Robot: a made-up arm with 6 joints. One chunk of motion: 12 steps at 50 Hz.
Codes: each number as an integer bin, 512 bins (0 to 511) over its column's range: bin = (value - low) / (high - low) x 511, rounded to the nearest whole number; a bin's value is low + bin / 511 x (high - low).
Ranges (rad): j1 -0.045..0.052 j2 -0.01..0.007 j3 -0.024..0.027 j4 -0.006..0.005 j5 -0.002..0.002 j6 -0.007..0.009
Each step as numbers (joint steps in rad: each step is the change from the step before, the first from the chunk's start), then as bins.
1 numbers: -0.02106 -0.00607 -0.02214 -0.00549 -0.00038 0.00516
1 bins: 126 118 19 24 207 388
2 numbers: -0.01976 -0.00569 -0.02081 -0.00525 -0.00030 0.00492
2 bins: 133 130 32 35 217 381
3 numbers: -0.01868 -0.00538 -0.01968 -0.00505 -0.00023 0.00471
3 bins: 139 139 43 44 226 374
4 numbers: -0.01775 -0.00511 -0.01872 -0.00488 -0.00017 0.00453
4 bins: 144 147 53 52 234 368
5 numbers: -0.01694 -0.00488 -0.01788 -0.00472 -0.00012 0.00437
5 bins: 148 154 61 59 240 363
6 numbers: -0.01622 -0.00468 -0.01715 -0.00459 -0.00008 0.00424
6 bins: 152 160 69 66 245 359
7 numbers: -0.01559 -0.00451 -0.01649 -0.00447 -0.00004 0.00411
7 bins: 155 165 75 71 250 355
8 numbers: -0.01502 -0.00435 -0.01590 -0.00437 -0.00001 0.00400
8 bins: 158 170 81 76 254 351
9 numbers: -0.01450 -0.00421 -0.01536 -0.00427 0.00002 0.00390
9 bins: 161 174 87 80 258 348
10 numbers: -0.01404 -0.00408 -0.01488 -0.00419 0.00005 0.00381
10 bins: 163 178 91 84 262 345
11 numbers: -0.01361 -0.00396 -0.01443 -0.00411 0.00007 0.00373
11 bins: 165 182 96 88 264 343
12 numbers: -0.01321 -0.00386 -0.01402 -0.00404 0.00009 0.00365
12 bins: 167 185 100 91 267 340
